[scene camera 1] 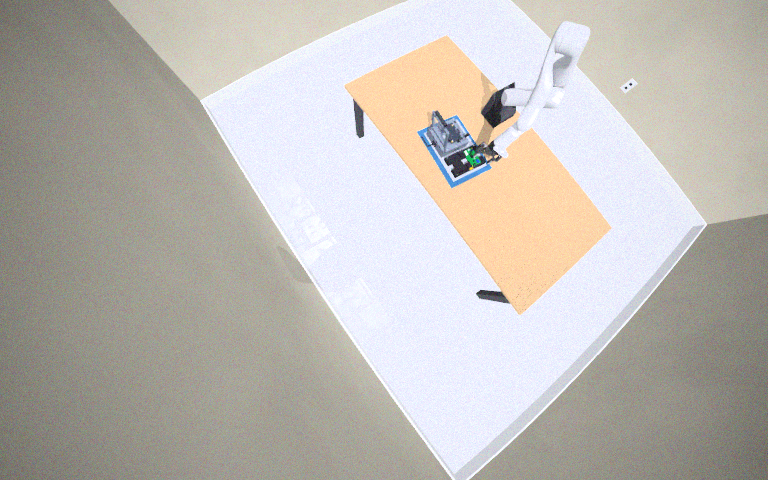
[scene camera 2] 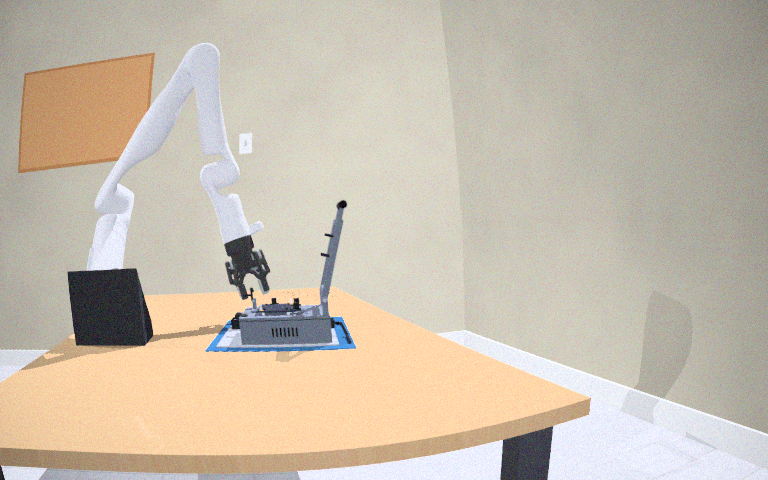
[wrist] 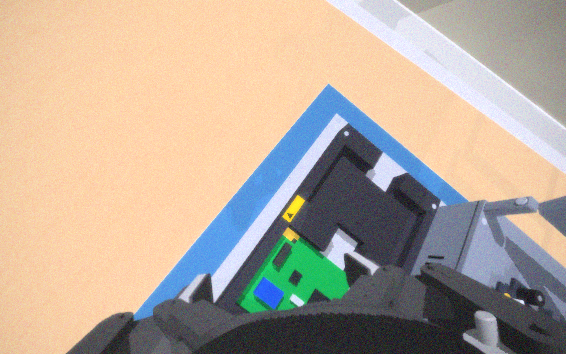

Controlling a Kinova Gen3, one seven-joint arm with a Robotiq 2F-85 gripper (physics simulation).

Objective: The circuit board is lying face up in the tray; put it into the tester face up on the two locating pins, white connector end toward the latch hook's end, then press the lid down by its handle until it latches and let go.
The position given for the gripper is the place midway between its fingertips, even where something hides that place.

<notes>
The gripper [scene camera 2: 255, 296] is open, with nothing in its grasp. Also in view: a green circuit board [wrist: 292, 275]. Further things: a lid [scene camera 2: 336, 230].
The gripper shows as well in the wrist view [wrist: 280, 278].
</notes>
